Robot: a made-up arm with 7 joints.
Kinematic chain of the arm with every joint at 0, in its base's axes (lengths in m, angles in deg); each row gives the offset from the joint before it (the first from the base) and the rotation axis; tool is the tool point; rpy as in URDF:
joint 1: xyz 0 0 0.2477 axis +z
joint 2: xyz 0 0 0 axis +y
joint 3: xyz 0 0 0.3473 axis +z
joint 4: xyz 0.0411 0 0 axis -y
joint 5: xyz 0.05 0 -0.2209 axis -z
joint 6: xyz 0 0 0 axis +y
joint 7: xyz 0.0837 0 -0.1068 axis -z
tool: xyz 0 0 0 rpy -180 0 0
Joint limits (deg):
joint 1: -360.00..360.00
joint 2: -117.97..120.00
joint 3: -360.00..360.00
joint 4: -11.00..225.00
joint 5: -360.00..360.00
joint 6: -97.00..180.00
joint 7: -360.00..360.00
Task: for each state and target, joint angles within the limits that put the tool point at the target. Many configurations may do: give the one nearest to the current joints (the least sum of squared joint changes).
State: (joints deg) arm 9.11 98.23 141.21 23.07 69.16 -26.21 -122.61
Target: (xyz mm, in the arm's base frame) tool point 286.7 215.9 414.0
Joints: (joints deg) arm -6.28 101.63 150.77 42.86 60.90 -29.24 -122.61
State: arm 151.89 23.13 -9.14 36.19 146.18 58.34 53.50
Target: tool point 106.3 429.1 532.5
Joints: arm 112.37 9.73 -44.42 72.57 153.73 63.01 53.50
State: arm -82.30 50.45 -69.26 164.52 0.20 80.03 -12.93
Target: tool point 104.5 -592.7 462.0
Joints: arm -63.30 60.83 -63.45 160.98 3.40 93.98 -12.93
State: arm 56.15 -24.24 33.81 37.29 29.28 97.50 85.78
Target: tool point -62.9 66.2 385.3
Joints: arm 60.15 -37.49 22.77 35.26 18.00 111.86 85.78
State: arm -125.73 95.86 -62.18 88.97 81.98 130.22 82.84
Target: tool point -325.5 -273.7 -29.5
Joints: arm -119.54 94.18 -58.96 97.00 87.42 128.25 82.84
